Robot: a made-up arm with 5 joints. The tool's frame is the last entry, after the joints.
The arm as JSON. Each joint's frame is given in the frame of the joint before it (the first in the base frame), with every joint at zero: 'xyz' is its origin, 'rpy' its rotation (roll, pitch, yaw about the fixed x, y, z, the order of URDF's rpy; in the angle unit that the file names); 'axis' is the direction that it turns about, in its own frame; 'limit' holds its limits. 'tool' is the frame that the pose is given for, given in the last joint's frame.
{
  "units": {
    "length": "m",
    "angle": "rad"
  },
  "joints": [
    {
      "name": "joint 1",
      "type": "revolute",
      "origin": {
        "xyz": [
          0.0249,
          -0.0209,
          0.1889
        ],
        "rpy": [
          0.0,
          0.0,
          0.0
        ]
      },
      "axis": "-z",
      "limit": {
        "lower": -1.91,
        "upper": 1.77
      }
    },
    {
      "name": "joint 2",
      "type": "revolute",
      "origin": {
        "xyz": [
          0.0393,
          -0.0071,
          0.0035
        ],
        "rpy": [
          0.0,
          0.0,
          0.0
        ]
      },
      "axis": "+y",
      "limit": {
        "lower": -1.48,
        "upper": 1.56
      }
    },
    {
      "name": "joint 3",
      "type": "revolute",
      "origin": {
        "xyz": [
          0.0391,
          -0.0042,
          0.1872
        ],
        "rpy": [
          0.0,
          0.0,
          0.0
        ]
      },
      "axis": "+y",
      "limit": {
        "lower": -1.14,
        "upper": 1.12
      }
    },
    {
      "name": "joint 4",
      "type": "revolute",
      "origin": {
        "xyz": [
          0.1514,
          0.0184,
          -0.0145
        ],
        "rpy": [
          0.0,
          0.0,
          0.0
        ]
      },
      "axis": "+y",
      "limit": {
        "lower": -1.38,
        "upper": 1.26
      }
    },
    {
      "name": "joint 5",
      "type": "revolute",
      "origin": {
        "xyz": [
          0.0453,
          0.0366,
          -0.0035
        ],
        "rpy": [
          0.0,
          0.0,
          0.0
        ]
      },
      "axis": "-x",
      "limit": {
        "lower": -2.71,
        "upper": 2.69
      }
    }
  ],
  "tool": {
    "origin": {
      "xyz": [
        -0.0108,
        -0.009,
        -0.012
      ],
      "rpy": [
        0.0,
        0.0,
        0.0
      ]
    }
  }
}
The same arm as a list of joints. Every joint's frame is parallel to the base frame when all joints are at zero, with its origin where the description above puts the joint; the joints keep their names.
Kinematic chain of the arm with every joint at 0, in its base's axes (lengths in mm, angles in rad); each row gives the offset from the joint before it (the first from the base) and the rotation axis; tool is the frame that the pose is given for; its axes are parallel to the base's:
joint 1: xyz 24.9 -20.9 188.9 axis -z
joint 2: xyz 39.3 -7.1 3.5 axis +y
joint 3: xyz 39.1 -4.2 187.2 axis +y
joint 4: xyz 151.4 18.4 -14.5 axis +y
joint 5: xyz 45.3 36.6 -3.5 axis -x
tool: xyz -10.8 -9 -12
Joint limits (rad, base to tool): -1.91..1.77 -1.48..1.56 -1.14..1.12 -1.38..1.26 -2.71..2.69

